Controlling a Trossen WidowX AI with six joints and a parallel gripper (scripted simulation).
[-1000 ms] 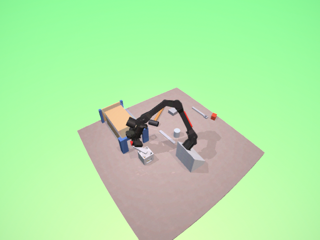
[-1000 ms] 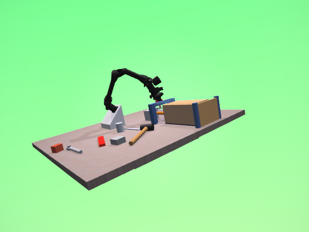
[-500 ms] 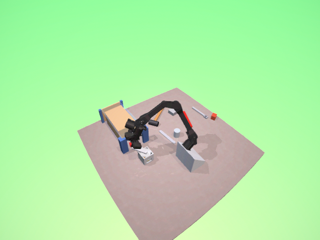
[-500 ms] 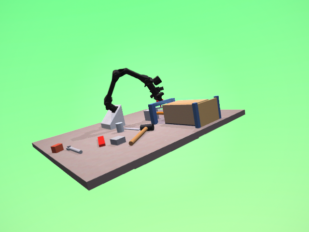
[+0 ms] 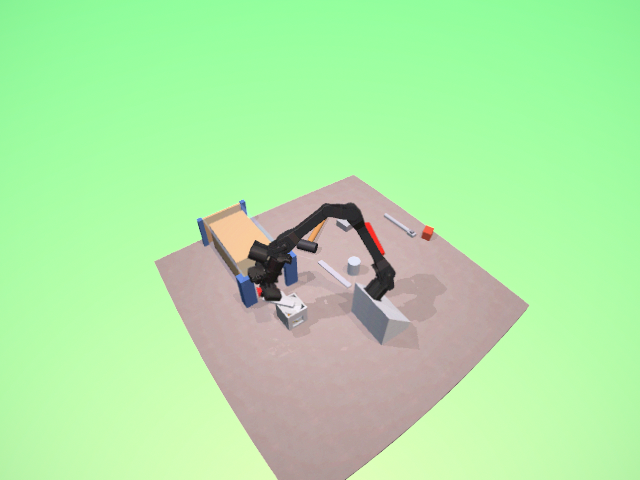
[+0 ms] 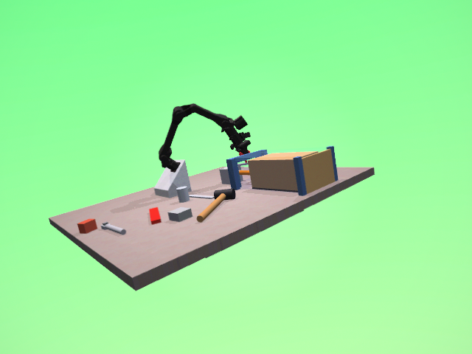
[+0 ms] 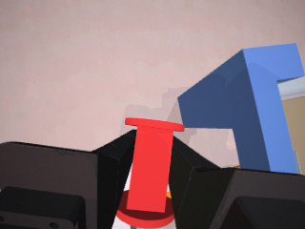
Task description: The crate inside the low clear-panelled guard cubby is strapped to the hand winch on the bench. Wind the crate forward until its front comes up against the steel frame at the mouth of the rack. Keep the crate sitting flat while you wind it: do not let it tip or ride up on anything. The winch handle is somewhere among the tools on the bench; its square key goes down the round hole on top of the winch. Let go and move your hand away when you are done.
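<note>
My gripper tip is now 3 cm past the winch handle, 4 cm to the left of it and 3 cm above it. From my gripper tip the other things lie so: flat steel bar 4 cm ahead, 37 cm to the right, 13 cm below; white winch 9 cm behind, 10 cm to the right, 10 cm below; red grip 2 cm to the right.
</note>
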